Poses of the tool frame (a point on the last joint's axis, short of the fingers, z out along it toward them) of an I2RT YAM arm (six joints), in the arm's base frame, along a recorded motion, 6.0 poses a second.
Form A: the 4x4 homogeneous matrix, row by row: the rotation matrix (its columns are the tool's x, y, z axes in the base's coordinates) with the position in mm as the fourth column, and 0 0 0 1 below. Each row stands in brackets.
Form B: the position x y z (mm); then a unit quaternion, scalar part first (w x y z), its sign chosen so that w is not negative. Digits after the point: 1 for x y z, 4 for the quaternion.
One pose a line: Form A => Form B
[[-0.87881 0.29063 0.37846 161.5], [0.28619 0.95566 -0.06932 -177.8], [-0.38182 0.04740 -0.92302 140.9], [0 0 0 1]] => 161.5 -177.8 140.9 0.1961 0.1488 0.9692 -0.0057
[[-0.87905 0.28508 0.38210 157.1], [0.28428 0.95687 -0.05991 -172.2], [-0.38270 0.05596 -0.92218 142.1], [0 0 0 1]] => 157.1 -172.2 142.1 0.1973 0.1468 0.9693 -0.0010
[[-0.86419 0.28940 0.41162 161.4], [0.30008 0.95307 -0.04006 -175.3], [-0.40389 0.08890 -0.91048 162.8], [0 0 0 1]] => 161.4 -175.3 162.8 0.2112 0.1527 0.9654 0.0126
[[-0.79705 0.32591 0.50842 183.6], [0.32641 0.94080 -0.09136 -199.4], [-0.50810 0.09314 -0.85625 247.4], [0 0 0 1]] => 183.6 -199.4 247.4 0.2681 0.1720 0.9479 0.0005
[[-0.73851 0.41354 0.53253 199.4], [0.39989 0.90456 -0.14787 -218.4], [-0.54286 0.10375 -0.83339 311.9], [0 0 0 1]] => 199.4 -218.4 311.9 0.2884 0.2181 0.9323 -0.0118
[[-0.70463 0.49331 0.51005 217.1], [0.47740 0.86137 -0.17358 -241.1], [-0.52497 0.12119 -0.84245 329.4], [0 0 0 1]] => 217.1 -241.1 329.4 0.2803 0.2629 0.9231 -0.0142
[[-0.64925 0.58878 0.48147 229.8], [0.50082 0.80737 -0.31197 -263.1], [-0.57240 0.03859 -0.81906 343.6], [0 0 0 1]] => 229.8 -263.1 343.6 0.2911 0.3010 0.9049 -0.0755
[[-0.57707 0.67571 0.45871 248.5], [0.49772 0.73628 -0.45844 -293.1], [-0.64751 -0.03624 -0.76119 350.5], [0 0 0 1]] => 248.5 -293.1 350.5 0.3154 0.3346 0.8767 -0.1411
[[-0.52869 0.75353 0.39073 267.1], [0.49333 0.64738 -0.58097 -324.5], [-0.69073 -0.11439 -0.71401 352.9], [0 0 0 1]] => 267.1 -324.5 352.9 0.3181 0.3667 0.8500 -0.2045
